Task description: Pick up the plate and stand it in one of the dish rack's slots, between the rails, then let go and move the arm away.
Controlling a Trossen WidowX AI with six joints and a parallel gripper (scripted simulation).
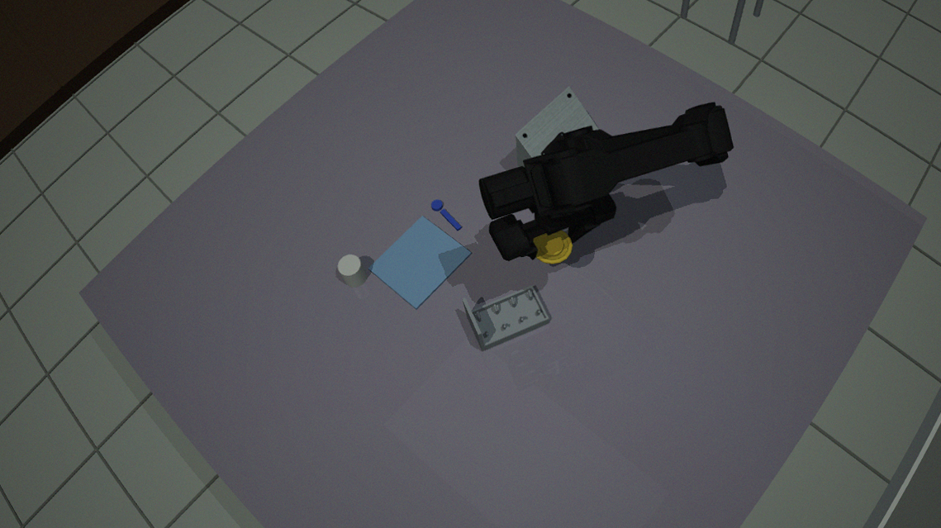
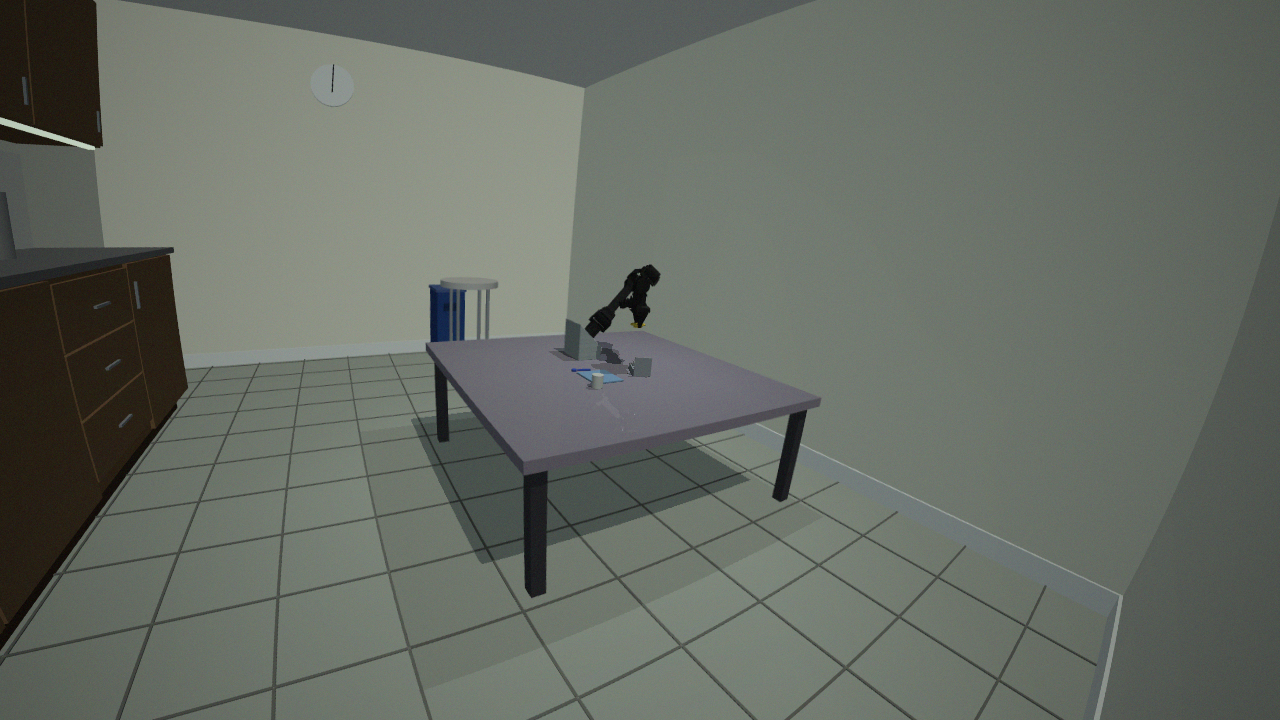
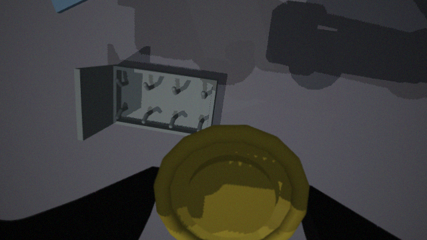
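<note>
Right now my gripper tip is 160 mm above the grey dish rack, 80 mm short of it and 30 mm to the left of it. From my gripper tip the other things lie so: yellow plate 10 mm above; light blue mat 240 mm to the right, 180 mm below, 100 mm ahead; blue spoon 280 mm to the right, 180 mm below, 10 mm behind.
</note>
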